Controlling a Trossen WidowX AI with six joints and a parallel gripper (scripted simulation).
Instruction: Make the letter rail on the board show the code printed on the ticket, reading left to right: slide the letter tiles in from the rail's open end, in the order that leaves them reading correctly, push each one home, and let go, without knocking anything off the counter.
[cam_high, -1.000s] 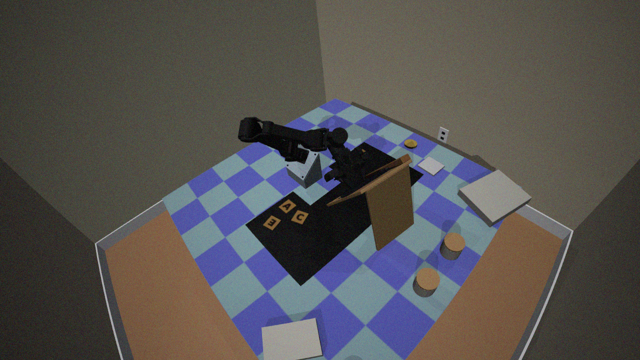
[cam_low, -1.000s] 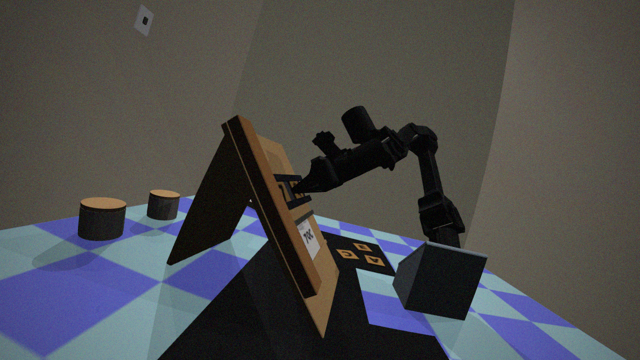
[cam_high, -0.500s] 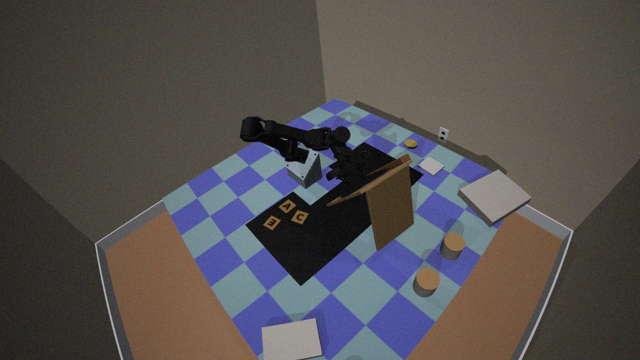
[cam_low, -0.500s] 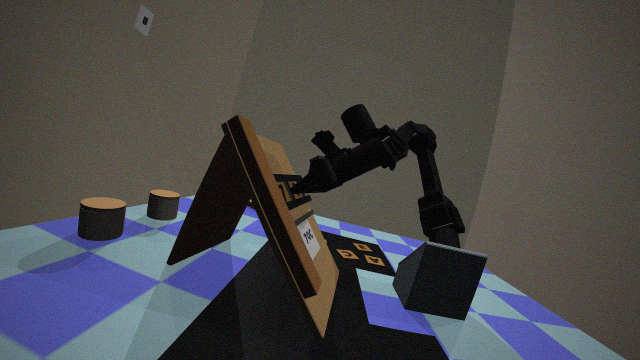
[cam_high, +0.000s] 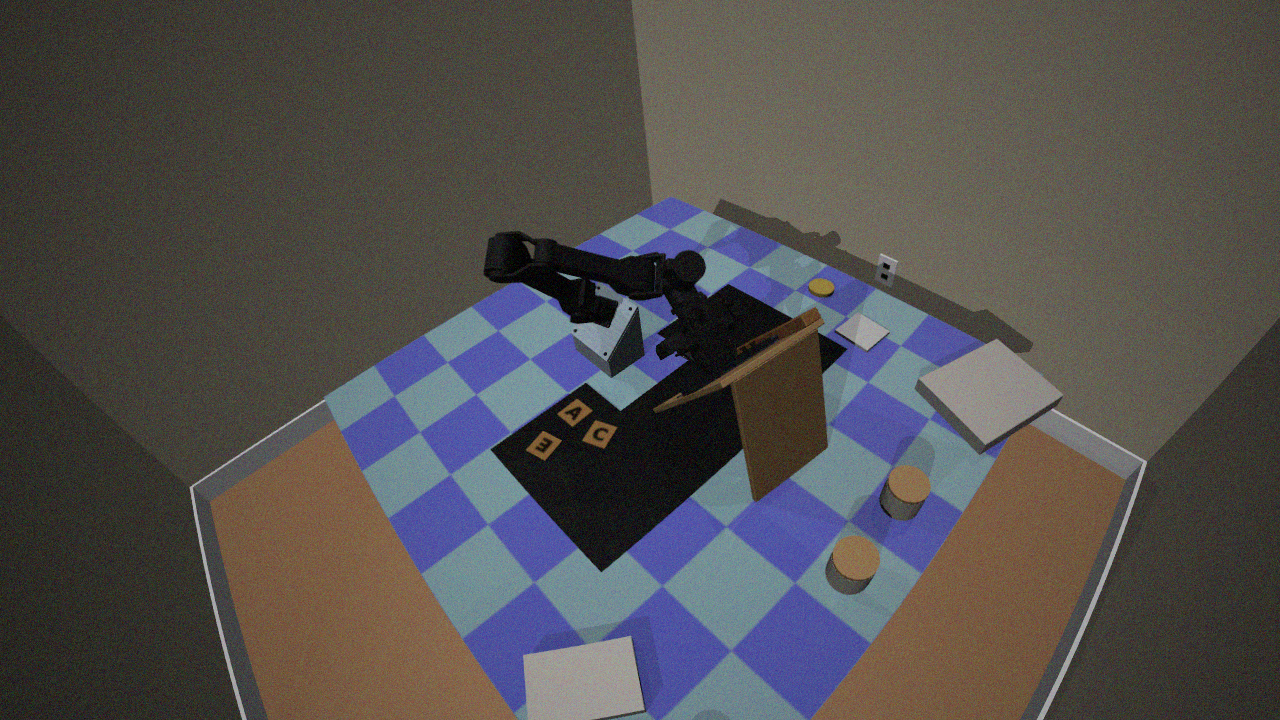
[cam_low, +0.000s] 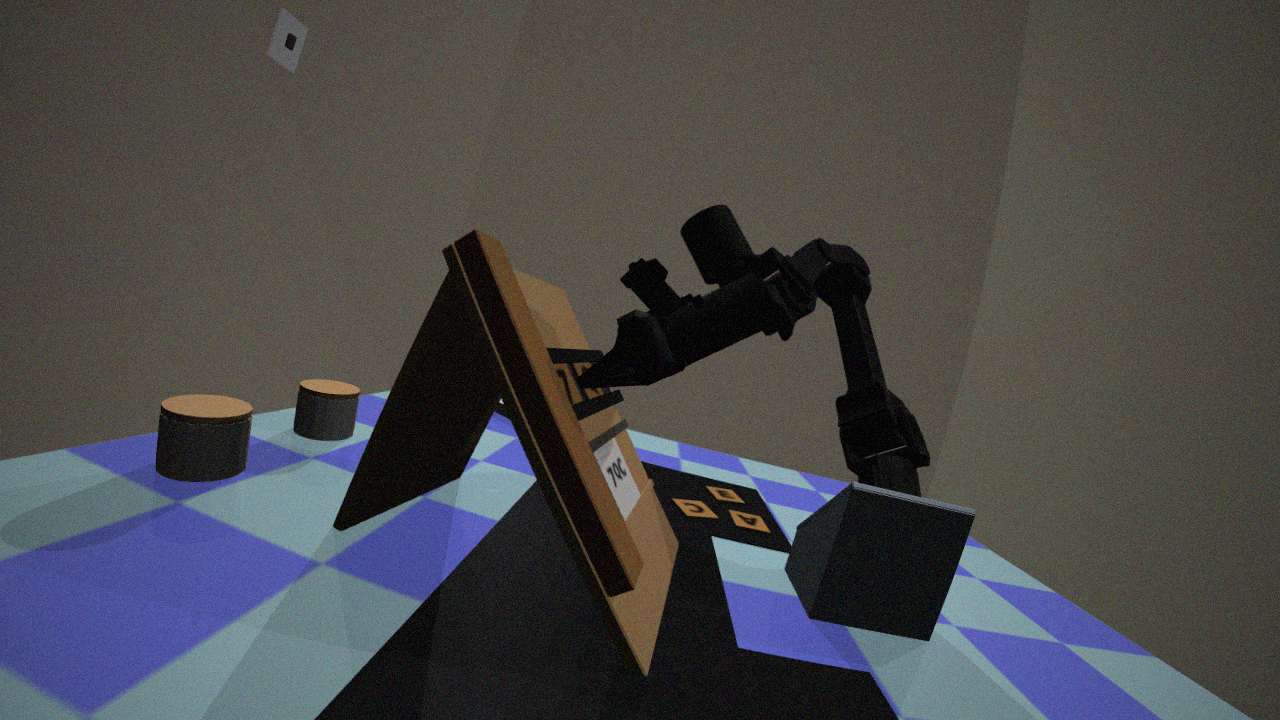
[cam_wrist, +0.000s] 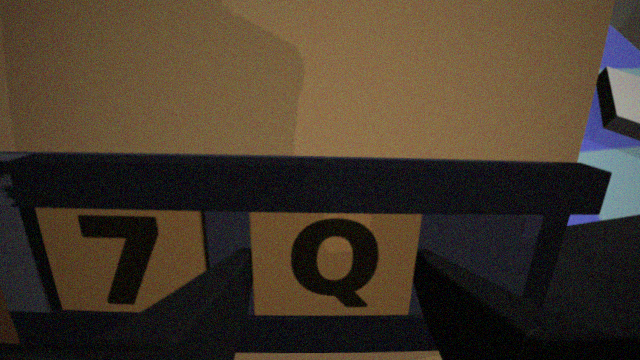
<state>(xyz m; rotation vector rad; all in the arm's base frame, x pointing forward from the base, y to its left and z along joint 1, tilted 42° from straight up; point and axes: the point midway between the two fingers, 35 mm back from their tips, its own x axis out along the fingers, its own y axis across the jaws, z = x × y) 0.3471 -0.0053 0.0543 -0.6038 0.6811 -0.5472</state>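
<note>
My gripper tip is now right at the q tile. Also, from my gripper tip: white ticket (8 cm below, 5 cm behind, 3 cm to the left); then black mat (18 cm below, 16 cm behind, 2 cm to the left); then small white plate (45 cm to the left, 18 cm below, 12 cm ahead).
</note>
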